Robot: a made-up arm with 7 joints. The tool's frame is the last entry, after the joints.
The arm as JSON. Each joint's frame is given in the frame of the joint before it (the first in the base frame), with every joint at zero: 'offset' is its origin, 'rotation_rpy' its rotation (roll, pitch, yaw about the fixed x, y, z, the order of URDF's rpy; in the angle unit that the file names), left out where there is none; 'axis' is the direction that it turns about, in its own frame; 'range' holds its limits. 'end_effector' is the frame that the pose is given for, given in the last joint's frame.
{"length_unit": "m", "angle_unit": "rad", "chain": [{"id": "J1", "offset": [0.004, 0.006, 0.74], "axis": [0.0, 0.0, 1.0], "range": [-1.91, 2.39]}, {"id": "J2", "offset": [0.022, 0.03, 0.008], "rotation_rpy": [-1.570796, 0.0, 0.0], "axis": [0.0, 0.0, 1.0], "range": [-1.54, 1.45]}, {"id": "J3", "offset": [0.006, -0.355, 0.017], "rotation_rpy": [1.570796, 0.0, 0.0], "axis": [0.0, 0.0, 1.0], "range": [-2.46, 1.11]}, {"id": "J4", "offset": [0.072, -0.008, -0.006], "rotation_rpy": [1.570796, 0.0, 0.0], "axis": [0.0, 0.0, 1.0], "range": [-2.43, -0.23]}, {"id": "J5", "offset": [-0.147, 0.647, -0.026], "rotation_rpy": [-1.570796, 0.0, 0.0], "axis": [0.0, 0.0, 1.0], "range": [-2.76, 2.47]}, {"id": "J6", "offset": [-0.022, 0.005, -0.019], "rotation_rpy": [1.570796, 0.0, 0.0], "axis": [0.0, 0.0, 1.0], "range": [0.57, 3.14]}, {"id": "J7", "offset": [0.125, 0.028, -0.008], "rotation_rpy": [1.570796, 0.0, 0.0], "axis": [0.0, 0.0, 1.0], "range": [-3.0, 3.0]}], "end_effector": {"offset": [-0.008, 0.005, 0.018], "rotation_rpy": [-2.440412, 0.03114, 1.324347]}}
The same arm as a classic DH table. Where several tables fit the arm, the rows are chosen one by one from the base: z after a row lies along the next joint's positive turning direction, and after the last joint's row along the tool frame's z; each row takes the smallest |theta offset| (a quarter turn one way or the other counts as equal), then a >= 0, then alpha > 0; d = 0 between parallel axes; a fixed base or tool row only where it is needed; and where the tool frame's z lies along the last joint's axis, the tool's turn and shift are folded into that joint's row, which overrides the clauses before.
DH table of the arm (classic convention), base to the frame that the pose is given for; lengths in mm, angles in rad. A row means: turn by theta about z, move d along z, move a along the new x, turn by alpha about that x. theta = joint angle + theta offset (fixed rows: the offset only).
base (fixed): a 7.2  alpha 0  d 0  theta_offset 0.9828
J1: a 22  alpha -1.5708  d 748  theta_offset -0.9828
J2: a 6  alpha 1.5708  d 47  theta_offset 0
J3: a 72  alpha 1.5708  d 349  theta_offset 0
J4: a -147  alpha -1.5708  d -18  theta_offset 0
J5: a -22  alpha 1.5708  d 628  theta_offset 0
J6: a 125  alpha 1.5708  d -13  theta_offset 0
J7: a 3.2  alpha -2.4398  d 0.5  theta_offset 1.3612
tool (fixed): a 0  alpha 0  d 13.7  theta_offset 0.0482
Joint limits (rad, base to tool): -1.91..2.39 -1.54..1.45 -2.46..1.11 -2.43..-0.23 -2.76..2.47 0.57..3.14 -3..3

